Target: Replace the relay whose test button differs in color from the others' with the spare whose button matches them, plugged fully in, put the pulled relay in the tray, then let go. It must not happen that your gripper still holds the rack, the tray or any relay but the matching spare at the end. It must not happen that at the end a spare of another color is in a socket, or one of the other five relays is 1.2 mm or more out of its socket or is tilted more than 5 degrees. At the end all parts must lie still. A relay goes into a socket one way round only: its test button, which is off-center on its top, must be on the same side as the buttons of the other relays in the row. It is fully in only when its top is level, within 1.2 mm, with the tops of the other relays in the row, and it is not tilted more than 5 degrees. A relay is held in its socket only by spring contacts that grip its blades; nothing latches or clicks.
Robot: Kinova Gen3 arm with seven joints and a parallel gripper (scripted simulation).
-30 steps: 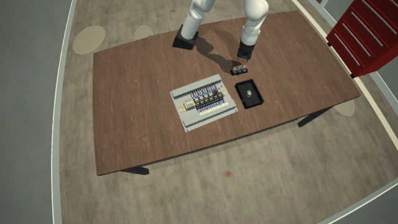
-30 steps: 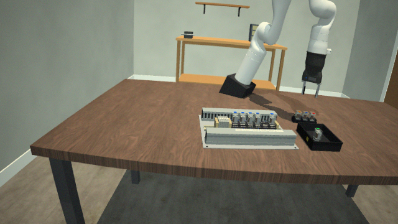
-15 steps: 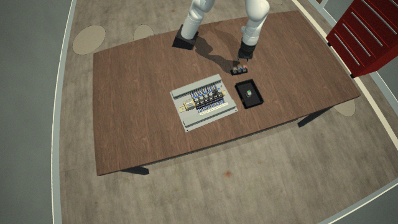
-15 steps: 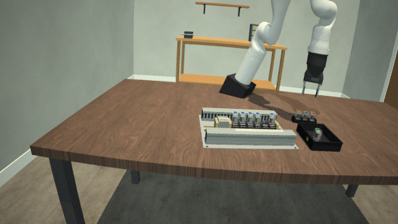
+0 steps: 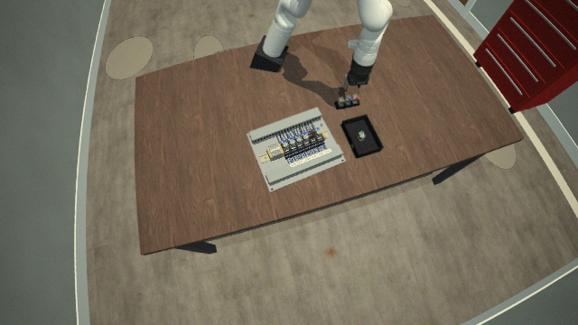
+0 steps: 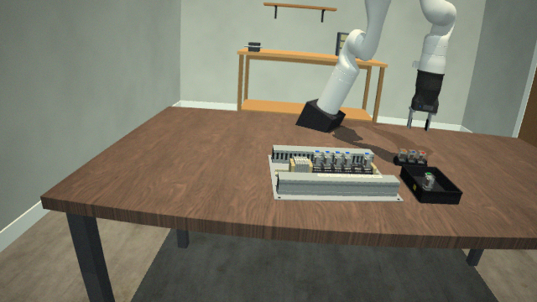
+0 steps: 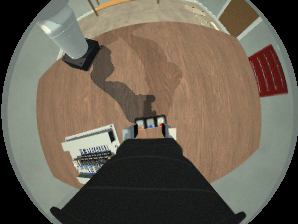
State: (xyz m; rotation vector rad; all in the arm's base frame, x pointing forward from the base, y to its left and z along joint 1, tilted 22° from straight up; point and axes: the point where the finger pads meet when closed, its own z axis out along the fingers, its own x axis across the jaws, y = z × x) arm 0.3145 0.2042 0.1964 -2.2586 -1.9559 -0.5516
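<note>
Now: hand 13 cm above the black stand. The rest, counted from my hand: black tray 17 cm ahead, 12 cm below; then grey relay 18 cm ahead, 1 cm to the right, 11 cm below.
</note>
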